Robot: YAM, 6 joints.
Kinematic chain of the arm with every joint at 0, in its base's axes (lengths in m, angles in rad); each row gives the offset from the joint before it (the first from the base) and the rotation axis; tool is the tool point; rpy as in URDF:
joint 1: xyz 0 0 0.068 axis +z
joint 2: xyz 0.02 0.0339 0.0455 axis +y
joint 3: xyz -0.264 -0.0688 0 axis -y
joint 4: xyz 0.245 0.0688 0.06 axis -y
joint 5: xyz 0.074 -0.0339 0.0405 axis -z
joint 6: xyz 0.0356 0 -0.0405 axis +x
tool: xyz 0 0 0 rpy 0 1.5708 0
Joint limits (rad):
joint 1: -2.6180..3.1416
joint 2: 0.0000..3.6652
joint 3: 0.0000..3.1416
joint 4: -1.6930..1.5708
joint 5: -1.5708..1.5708
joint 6: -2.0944..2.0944
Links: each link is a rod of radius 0.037 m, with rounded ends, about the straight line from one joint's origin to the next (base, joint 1, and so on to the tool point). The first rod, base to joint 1, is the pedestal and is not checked.
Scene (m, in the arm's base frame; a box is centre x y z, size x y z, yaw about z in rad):
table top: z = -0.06
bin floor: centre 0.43 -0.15 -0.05 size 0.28 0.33 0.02 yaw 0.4
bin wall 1: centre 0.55 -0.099 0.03 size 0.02 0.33 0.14 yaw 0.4
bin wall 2: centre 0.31 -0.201 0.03 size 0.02 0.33 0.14 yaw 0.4
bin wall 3: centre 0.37 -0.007 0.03 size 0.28 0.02 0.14 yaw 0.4
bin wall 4: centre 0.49 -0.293 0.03 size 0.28 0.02 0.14 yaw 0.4
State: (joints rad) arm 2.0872 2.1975 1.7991 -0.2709 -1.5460 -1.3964
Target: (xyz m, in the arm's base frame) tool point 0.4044 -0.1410 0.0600
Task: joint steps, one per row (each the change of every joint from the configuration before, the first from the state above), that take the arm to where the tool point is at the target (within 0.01 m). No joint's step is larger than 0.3 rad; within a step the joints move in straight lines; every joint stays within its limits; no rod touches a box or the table.
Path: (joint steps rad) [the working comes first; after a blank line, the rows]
Joints at the target: -0.4187 2.3896 1.4546 -0.3629 -1.5399 -1.3964
Straight joint move there: touches bin wall 1, bin wall 3.

1: -0.2784 -0.0188 -0.0305 -0.0128 -0.0028 0.0000
2: -0.2785 -0.0187 -0.0304 -0.0128 -0.0027 0.0000
3: -0.2784 -0.0188 -0.0305 -0.0128 -0.0028 0.0000
4: -0.2784 -0.0188 -0.0305 -0.0128 -0.0027 0.0000
5: -0.2785 -0.0187 -0.0304 -0.0128 -0.0028 0.0000
6: -0.2784 -0.0188 -0.0305 -0.0129 -0.0027 0.0000
7: -0.2784 -0.0188 -0.0305 -0.0128 -0.0028 0.0000
8: -0.2785 -0.0187 -0.0305 -0.0128 -0.0027 0.0000
9: -0.2784 -0.0188 -0.0304 -0.0128 -0.0028 0.0000
10: 0.0000 0.1805 -0.0352 0.0116 0.0154 0.0000
11: 0.0000 0.1805 -0.0351 0.0117 0.0155 0.0000

